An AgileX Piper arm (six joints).
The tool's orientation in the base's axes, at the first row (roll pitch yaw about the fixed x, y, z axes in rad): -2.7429 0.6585 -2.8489
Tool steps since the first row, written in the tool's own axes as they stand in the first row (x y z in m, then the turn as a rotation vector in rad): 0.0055 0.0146 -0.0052 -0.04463 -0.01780 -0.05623; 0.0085 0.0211 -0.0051 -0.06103 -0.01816 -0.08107; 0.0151 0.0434 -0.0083 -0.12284 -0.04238 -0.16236; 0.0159 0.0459 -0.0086 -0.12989 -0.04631 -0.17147; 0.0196 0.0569 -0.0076 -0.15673 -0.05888 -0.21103; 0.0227 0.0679 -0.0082 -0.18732 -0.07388 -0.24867; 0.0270 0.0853 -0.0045 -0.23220 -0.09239 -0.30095; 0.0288 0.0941 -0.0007 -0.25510 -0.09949 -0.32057; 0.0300 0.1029 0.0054 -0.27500 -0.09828 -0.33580; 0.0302 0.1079 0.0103 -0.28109 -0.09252 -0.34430; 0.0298 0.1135 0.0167 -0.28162 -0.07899 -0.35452; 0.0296 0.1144 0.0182 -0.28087 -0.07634 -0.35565
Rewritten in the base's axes. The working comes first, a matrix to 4 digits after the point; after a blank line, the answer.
The tool's axes in the first row as the columns of a matrix, in the base's axes (used below as rounded here):
-0.7573 -0.0384 0.6520
-0.2282 0.9509 -0.2090
-0.6119 -0.3070 -0.7289

-0.0081 0.0137 -0.0041 -0.00218 0.00501 0.07376; -0.0106 0.0192 -0.0080 -0.00594 0.01360 0.10201; -0.0185 0.0396 -0.0165 -0.01120 0.02167 0.20652; -0.0194 0.0418 -0.0176 -0.01165 0.02144 0.21868; -0.0220 0.0512 -0.0239 -0.01664 0.02388 0.26780; -0.0251 0.0611 -0.0288 -0.01744 0.02447 0.31856; -0.0267 0.0759 -0.0394 -0.01683 0.02803 0.38981; -0.0259 0.0831 -0.0460 -0.01200 0.03061 0.42030; -0.0231 0.0899 -0.0539 -0.00691 0.03948 0.44321; -0.0203 0.0936 -0.0591 -0.00806 0.04813 0.45136; -0.0160 0.0976 -0.0653 -0.01484 0.06325 0.45498; -0.0149 0.0982 -0.0665 -0.01625 0.06583 0.45453
